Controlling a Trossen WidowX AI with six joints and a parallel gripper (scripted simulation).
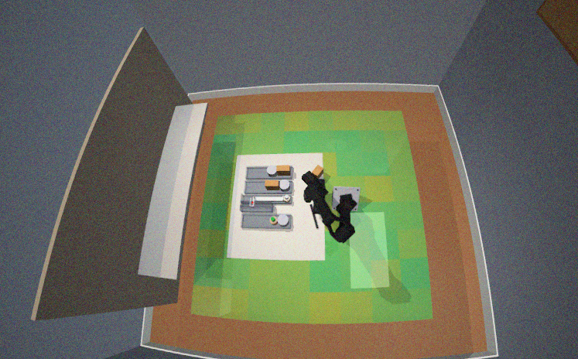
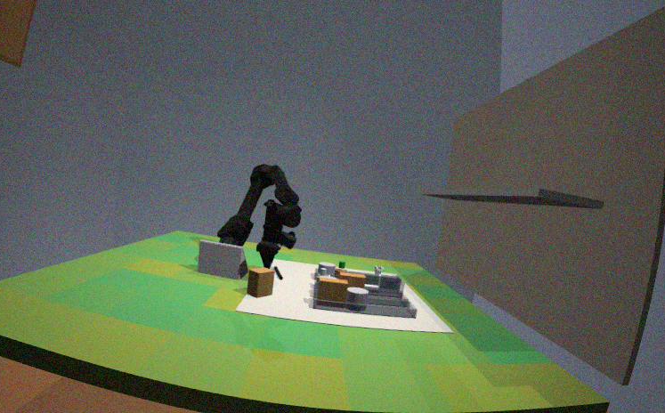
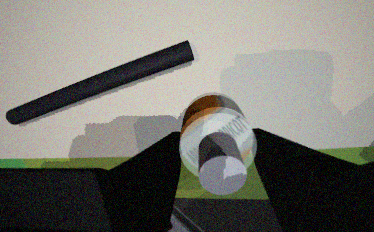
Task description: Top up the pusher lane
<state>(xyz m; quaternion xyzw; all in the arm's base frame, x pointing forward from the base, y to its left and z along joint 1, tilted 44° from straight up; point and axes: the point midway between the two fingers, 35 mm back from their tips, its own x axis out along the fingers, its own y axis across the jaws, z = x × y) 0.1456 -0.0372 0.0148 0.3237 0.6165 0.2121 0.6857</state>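
My gripper tip is now 240 mm short of the white mat, 30 mm above it and 20 mm to the left of it. Also, from my gripper tip: black rod (80 mm to the left, 40 mm ahead, 30 mm below); shelf (690 mm ahead, 340 mm above, 70 mm to the right); brown box (170 mm to the right, 10 mm behind).
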